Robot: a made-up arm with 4 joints.
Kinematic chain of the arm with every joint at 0, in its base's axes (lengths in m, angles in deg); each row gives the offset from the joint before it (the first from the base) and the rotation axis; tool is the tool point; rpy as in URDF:
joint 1: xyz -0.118 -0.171 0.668 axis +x
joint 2: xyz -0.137 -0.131 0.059 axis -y
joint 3: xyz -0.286 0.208 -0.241 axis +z
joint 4: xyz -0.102 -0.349 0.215 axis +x
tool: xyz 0.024 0 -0.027 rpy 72.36 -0.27 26.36
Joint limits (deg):
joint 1: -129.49..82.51
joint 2: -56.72..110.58
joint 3: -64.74..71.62
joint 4: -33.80..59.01
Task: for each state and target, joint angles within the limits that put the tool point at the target. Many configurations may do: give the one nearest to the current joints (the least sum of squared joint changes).
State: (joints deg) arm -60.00 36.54 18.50 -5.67
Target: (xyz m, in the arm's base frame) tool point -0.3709 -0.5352 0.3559
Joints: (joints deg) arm -22.89 70.60 -23.70 -6.75
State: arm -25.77 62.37 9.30 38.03
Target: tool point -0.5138 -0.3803 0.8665
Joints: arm -67.33 25.43 9.32 37.40
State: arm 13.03 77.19 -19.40 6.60
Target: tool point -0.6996 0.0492 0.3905
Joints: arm 52.89 37.10 -49.20 11.45
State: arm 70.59 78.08 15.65 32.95
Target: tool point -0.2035 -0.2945 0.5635
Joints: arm 49.84 92.93 59.81 28.20
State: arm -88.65 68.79 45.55 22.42
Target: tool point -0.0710 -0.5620 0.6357
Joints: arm -45.58 109.79 -6.50 22.59
